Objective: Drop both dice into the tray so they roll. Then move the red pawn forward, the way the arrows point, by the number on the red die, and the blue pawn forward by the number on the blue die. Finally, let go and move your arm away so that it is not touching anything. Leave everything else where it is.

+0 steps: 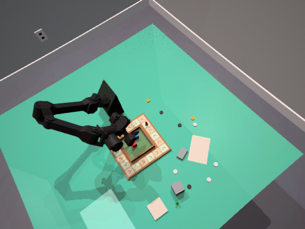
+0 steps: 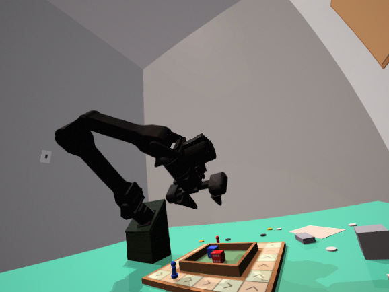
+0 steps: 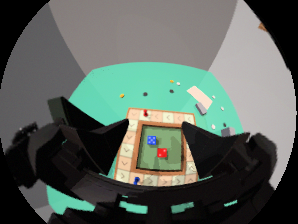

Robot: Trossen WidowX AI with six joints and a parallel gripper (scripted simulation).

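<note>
Now: gripper tip 12 cm above the red pawn, 8 cm to the right of it and 2 cm past it. Round my gripper tip: green piece 41 cm ahead, 14 cm below, 8 cm to the right; green tray floor 15 cm below, 4 cm to the right, 3 cm ahead; blue pawn 14 cm to the right, 12 cm below, 5 cm behind.
</note>
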